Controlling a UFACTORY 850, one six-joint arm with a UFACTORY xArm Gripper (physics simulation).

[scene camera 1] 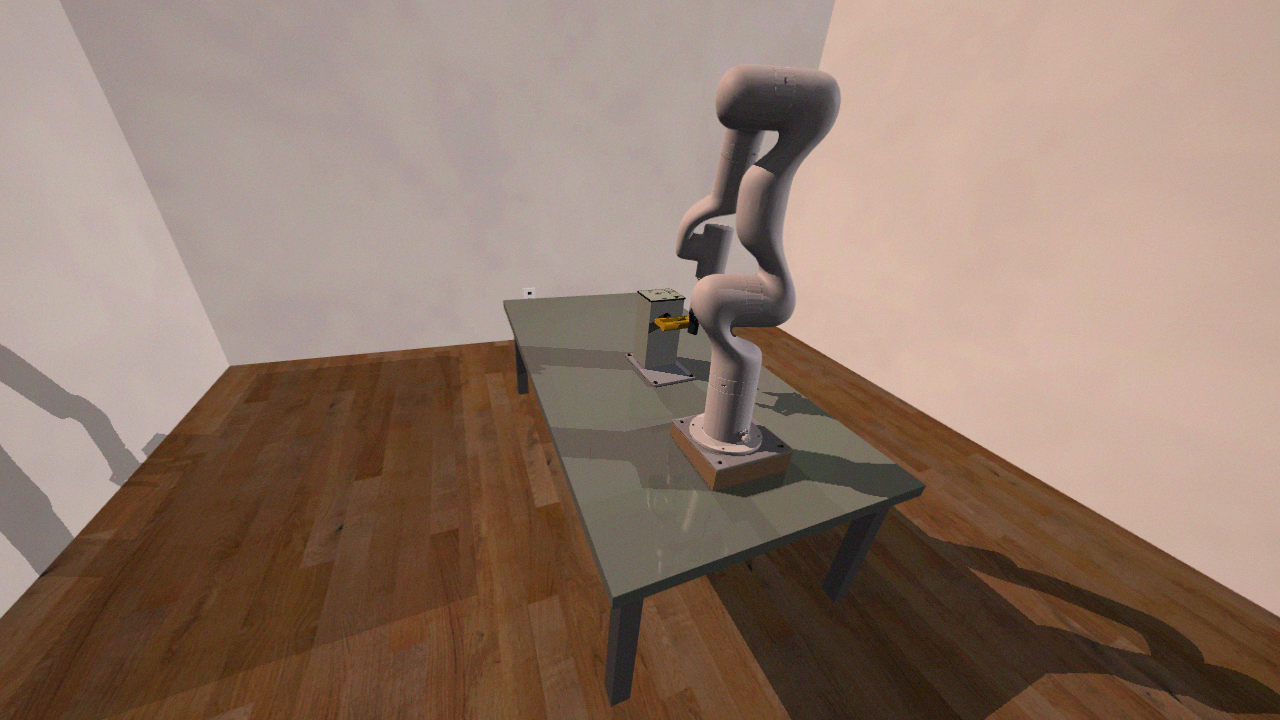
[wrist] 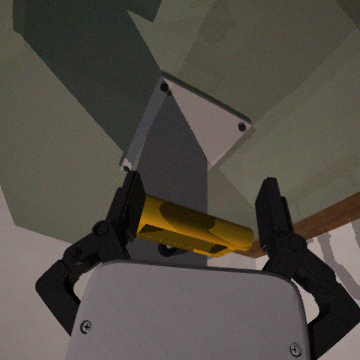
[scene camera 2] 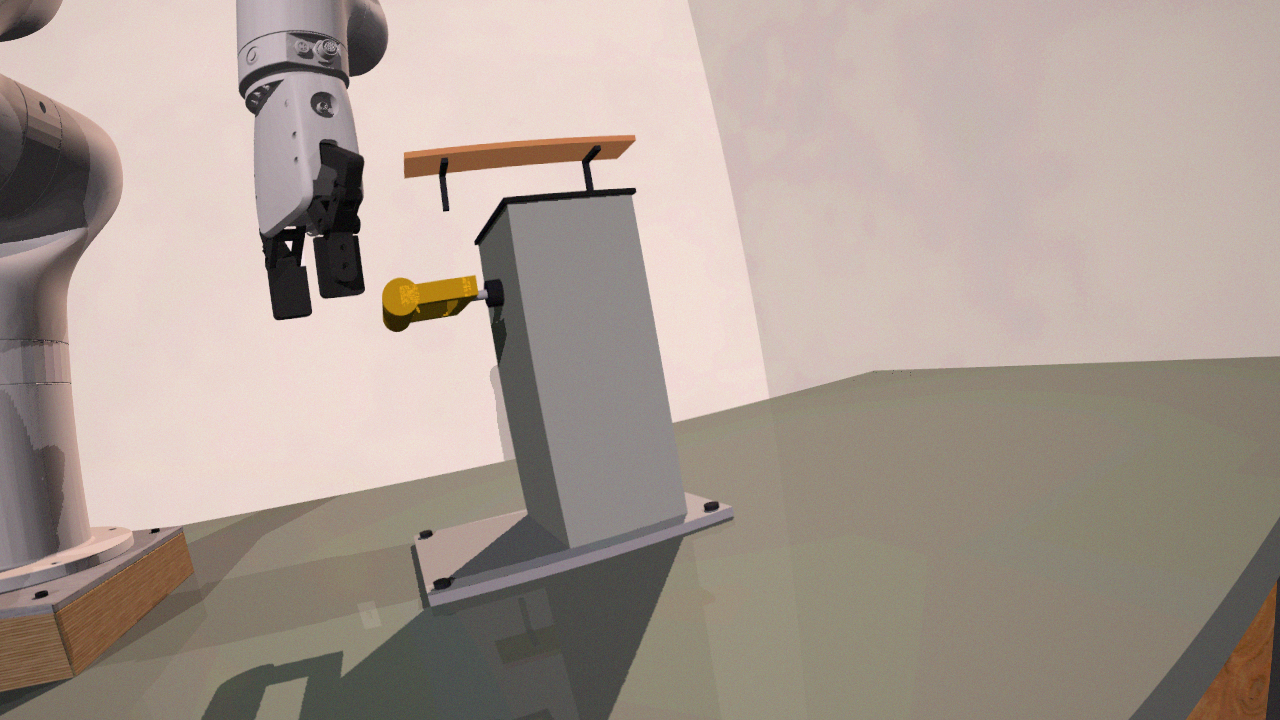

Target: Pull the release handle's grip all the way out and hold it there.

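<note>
The yellow release handle (scene camera 1: 671, 323) (scene camera 2: 434, 299) (wrist: 195, 224) sticks out sideways from the upper part of a grey post (scene camera 1: 662, 347) (scene camera 2: 608, 358) (wrist: 172, 175). A short pale rod and a black collar (scene camera 2: 494, 292) join it to the post. My gripper (scene camera 2: 315, 302) (wrist: 199, 185) is open and empty, fingers pointing down. In the second scene view its fingertips are left of the round grip bar, at about its height, with a gap. In the wrist view the bar shows across the space between the fingers, its left end close beside the left finger. The arm partly hides the gripper in the first scene view.
The post stands on a bolted base plate (scene camera 1: 657, 376) (scene camera 2: 483, 577) (wrist: 200, 112) on the grey-green table (scene camera 1: 581, 402) (scene camera 2: 895, 537). The arm's wooden base block (scene camera 1: 747, 471) (scene camera 2: 125, 608) is nearby. An orange board (scene camera 2: 519, 154) on black brackets shows above the post.
</note>
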